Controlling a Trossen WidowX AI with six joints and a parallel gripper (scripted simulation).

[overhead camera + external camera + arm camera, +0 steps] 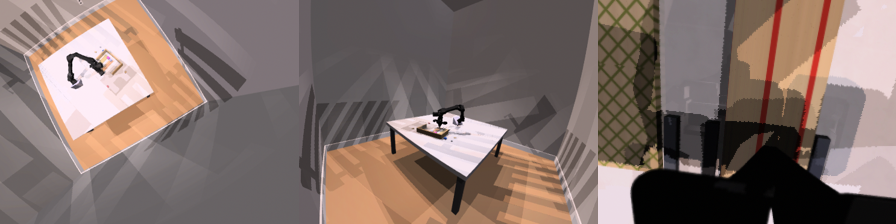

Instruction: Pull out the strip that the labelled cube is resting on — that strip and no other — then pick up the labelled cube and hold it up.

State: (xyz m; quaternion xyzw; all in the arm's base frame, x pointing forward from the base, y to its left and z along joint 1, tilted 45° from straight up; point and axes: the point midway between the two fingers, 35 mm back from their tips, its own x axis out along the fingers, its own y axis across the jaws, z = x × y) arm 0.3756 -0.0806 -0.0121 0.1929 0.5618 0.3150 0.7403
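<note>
The green cross-hatched strip lies 70 mm ahead of my gripper tip and 120 mm to the left of it.
</note>
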